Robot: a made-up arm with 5 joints.
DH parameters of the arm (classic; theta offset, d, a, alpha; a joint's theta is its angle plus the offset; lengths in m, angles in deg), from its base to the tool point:
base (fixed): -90 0.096 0 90
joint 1: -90 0.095 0.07 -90
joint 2: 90 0.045 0.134 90
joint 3: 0 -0.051 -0.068 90
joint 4: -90 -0.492 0.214 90
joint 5: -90 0.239 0.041 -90
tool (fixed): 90 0.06 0 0
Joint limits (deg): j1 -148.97..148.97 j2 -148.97..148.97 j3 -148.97..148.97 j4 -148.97..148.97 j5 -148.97..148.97
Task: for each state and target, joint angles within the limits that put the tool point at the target. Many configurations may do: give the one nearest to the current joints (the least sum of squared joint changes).
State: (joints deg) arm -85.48 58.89 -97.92 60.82 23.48
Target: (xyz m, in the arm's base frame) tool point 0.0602 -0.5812 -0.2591
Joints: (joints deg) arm -111.57 44.88 -80.90 51.73 24.91
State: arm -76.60 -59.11 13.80 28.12 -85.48
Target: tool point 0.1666 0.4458 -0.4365
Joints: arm -108.76 -98.29 -24.74 17.28 -92.28
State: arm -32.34 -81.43 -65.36 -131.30 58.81
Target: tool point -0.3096 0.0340 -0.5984
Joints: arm -34.76 -78.82 -59.22 -132.97 67.21
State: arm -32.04 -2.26 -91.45 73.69 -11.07
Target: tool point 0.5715 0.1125 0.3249
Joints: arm -29.84 -7.61 -95.86 88.14 9.92
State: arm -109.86 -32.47 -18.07 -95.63 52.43
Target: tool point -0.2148 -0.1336 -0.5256
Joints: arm -71.88 -39.51 -20.22 -69.49 50.25
